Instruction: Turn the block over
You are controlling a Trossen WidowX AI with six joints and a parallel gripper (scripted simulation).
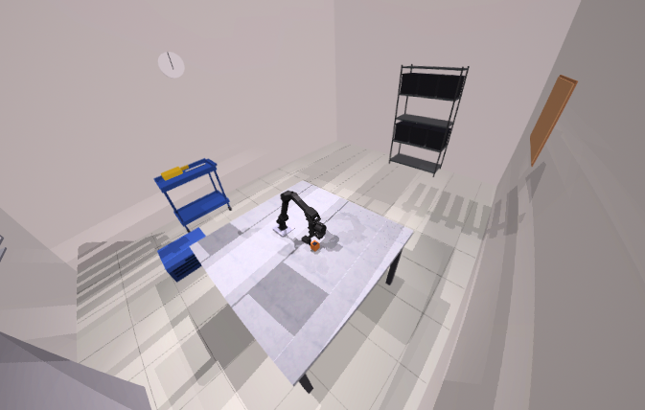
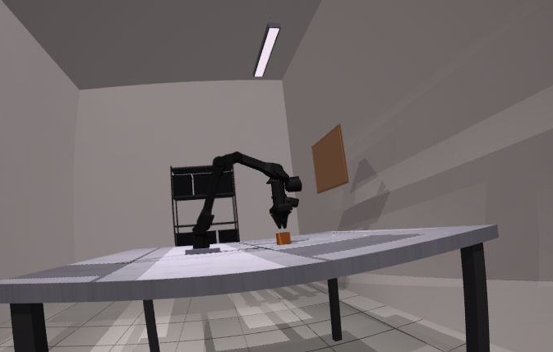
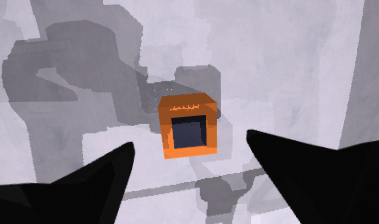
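The orange block lies 30 mm below my gripper tip.
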